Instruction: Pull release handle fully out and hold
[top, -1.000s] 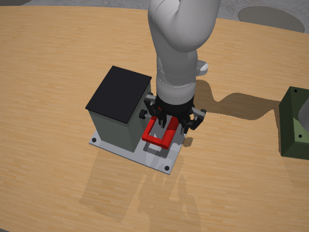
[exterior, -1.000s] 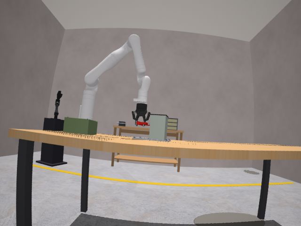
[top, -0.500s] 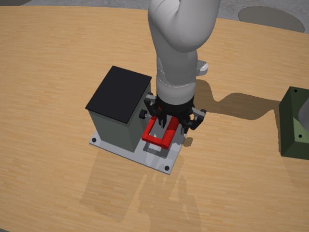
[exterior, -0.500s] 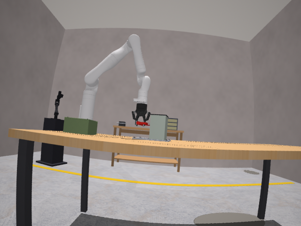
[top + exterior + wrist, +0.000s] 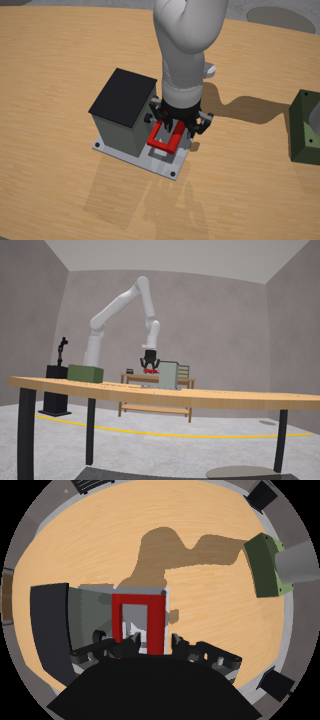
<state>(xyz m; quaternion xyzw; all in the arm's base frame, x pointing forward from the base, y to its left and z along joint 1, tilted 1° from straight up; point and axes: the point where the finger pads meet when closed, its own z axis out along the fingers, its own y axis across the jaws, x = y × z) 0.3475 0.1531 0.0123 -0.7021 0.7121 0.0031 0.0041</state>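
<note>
Now: the release handle 5 cm ahead of my hand. The rest, counted from my hand: grey baseplate (10 cm below, 10 cm ahead).
</note>
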